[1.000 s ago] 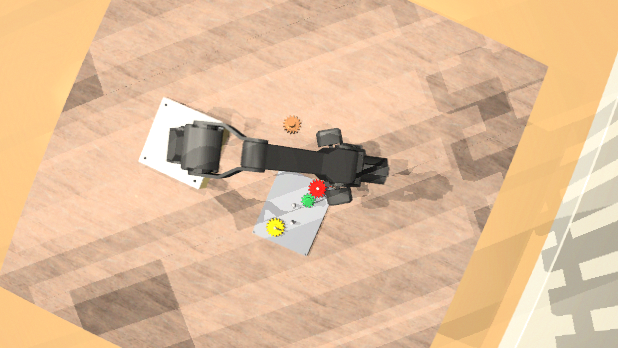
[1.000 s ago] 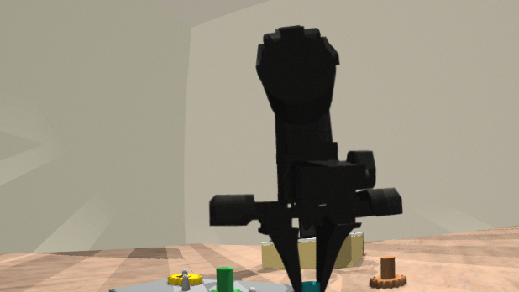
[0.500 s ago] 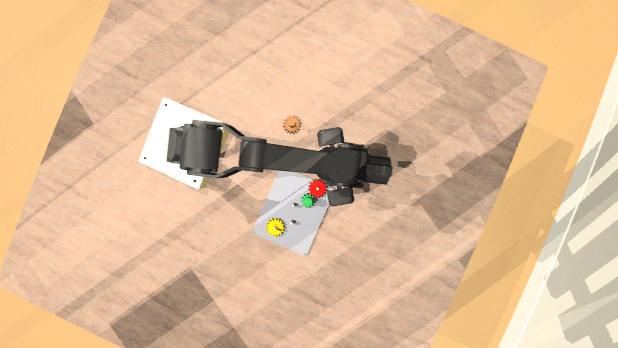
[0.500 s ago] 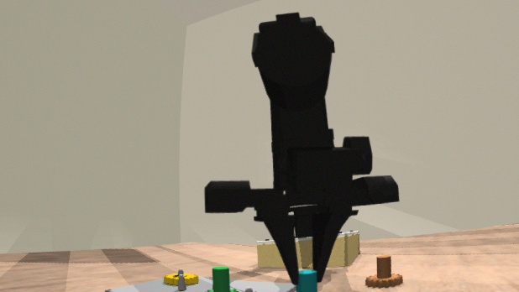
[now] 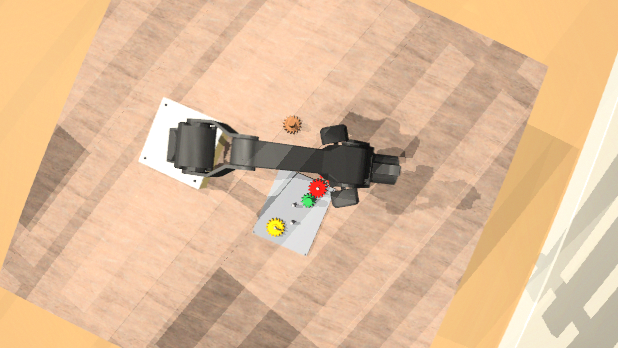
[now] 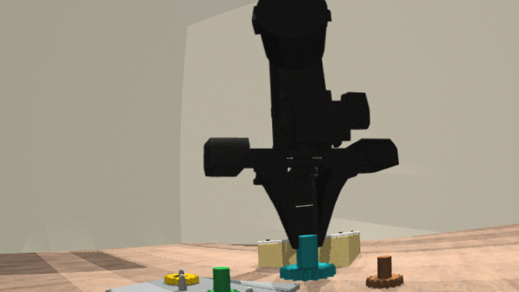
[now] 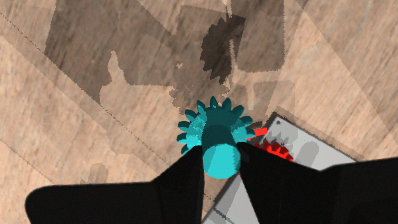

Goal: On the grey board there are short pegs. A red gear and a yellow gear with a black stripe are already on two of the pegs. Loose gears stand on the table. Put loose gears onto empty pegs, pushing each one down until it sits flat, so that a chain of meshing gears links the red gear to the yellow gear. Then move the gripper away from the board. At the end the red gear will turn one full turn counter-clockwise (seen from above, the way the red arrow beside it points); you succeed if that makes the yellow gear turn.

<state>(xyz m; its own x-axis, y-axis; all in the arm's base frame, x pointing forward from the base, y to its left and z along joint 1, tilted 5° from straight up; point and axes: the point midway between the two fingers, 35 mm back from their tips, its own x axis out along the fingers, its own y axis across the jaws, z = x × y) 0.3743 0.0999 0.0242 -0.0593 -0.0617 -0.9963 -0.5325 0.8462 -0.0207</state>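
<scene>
Right now my gripper tip is 6 cm past the grey board, 16 cm to the left of it and 7 cm above it. From my gripper tip the other things lie so: cyan gear 1 cm below; red gear 2 cm behind, 7 cm to the right, 6 cm below; red arrow 1 cm behind, 4 cm to the right, 7 cm below.
</scene>
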